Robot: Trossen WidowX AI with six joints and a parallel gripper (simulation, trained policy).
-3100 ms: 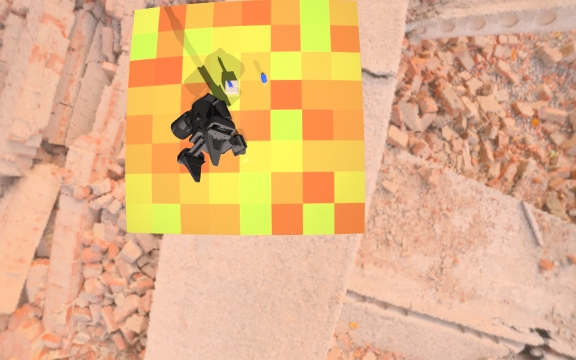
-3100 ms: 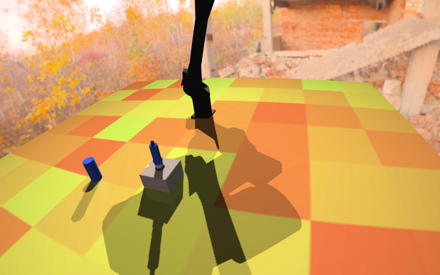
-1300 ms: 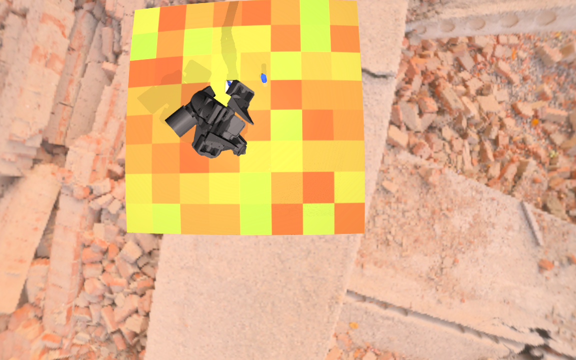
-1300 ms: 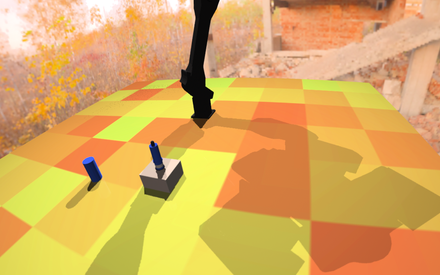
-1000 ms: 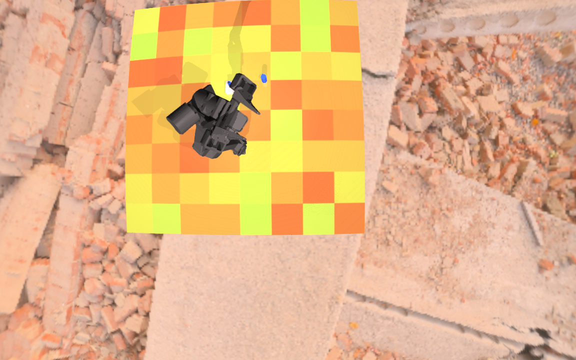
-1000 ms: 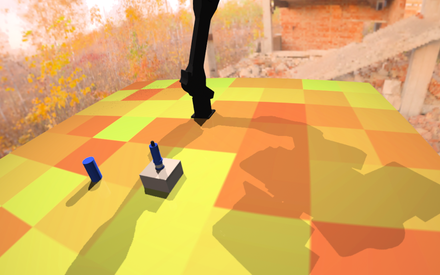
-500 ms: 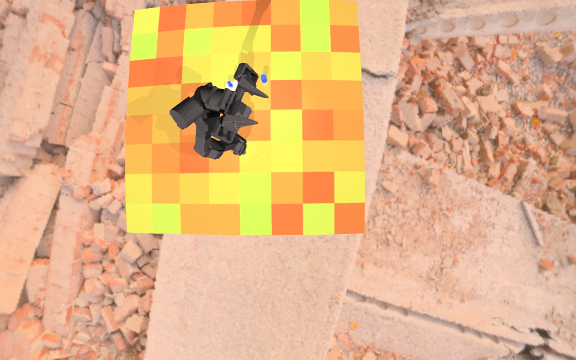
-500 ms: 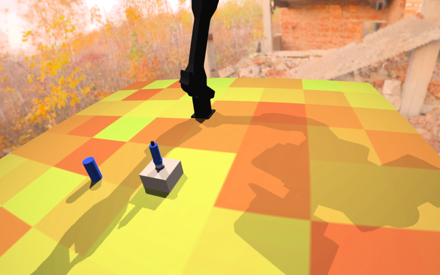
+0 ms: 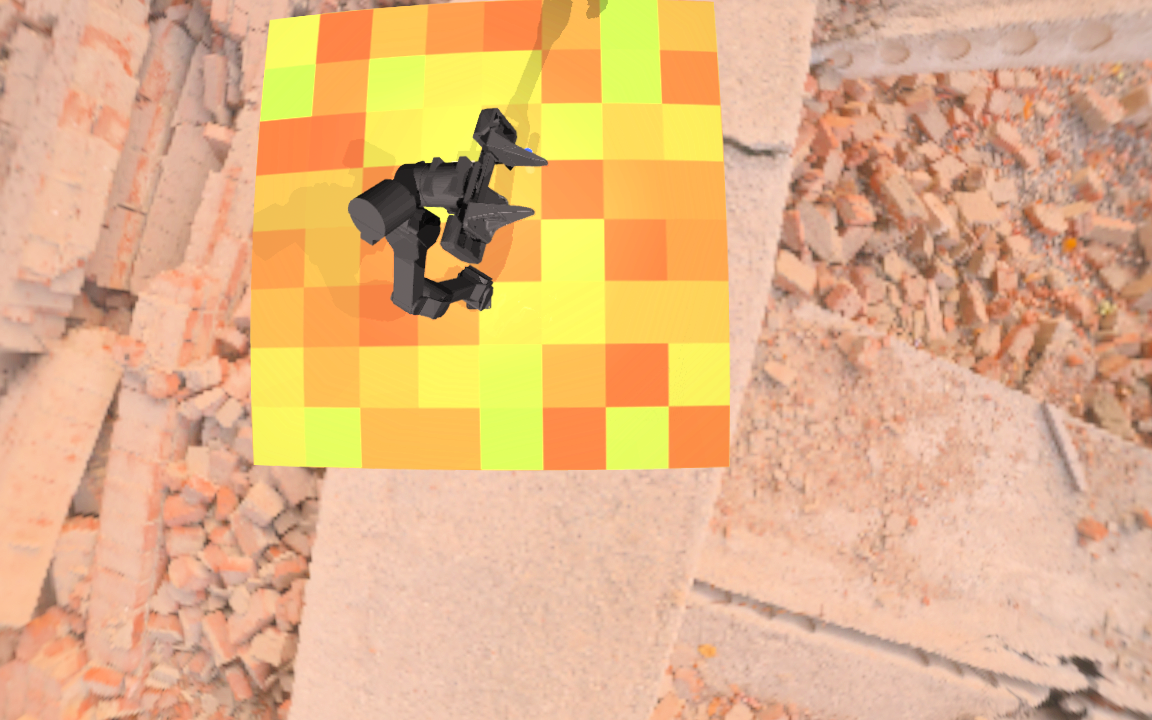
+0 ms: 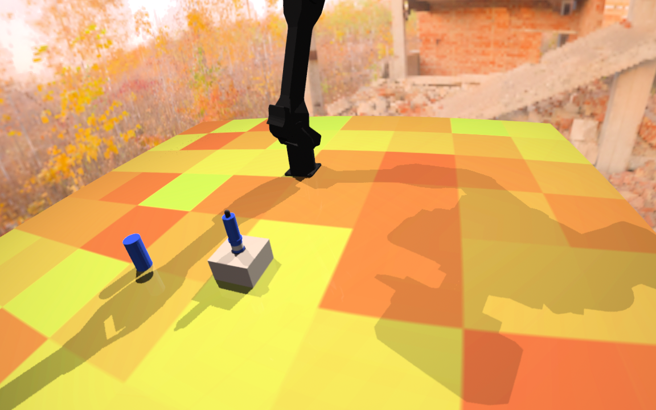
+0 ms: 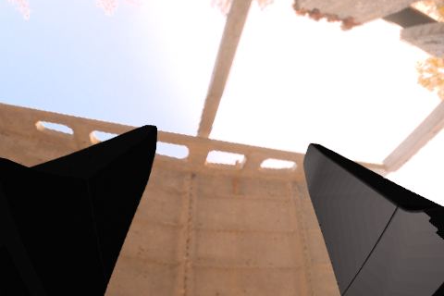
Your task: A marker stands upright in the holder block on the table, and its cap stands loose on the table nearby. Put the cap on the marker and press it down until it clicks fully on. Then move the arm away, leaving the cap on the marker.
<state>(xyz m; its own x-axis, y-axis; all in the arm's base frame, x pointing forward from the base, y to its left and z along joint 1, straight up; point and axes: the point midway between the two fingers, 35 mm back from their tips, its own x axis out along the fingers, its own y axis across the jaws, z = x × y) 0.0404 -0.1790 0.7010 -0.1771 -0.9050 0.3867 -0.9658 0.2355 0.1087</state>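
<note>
Right now the blue cap is 330 mm ahead of my gripper tip, 80 mm to the left of it and 690 mm below it.
</note>
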